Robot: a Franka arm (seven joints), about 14 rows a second.
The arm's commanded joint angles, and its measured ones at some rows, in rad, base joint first. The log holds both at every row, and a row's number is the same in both.
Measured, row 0: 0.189 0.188 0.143 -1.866 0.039 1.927 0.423
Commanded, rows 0 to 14: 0.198 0.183 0.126 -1.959 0.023 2.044 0.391; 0.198 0.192 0.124 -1.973 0.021 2.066 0.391; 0.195 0.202 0.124 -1.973 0.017 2.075 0.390; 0.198 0.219 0.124 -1.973 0.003 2.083 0.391; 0.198 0.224 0.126 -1.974 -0.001 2.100 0.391; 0.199 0.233 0.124 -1.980 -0.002 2.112 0.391; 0.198 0.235 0.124 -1.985 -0.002 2.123 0.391; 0.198 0.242 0.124 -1.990 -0.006 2.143 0.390; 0.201 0.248 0.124 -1.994 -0.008 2.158 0.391; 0.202 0.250 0.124 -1.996 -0.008 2.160 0.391; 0.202 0.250 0.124 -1.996 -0.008 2.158 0.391; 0.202 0.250 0.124 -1.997 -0.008 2.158 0.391; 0.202 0.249 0.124 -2.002 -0.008 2.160 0.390; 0.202 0.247 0.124 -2.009 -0.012 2.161 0.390; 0.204 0.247 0.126 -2.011 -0.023 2.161 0.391
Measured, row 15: 0.192 0.253 0.132 -1.994 -0.003 2.142 0.407
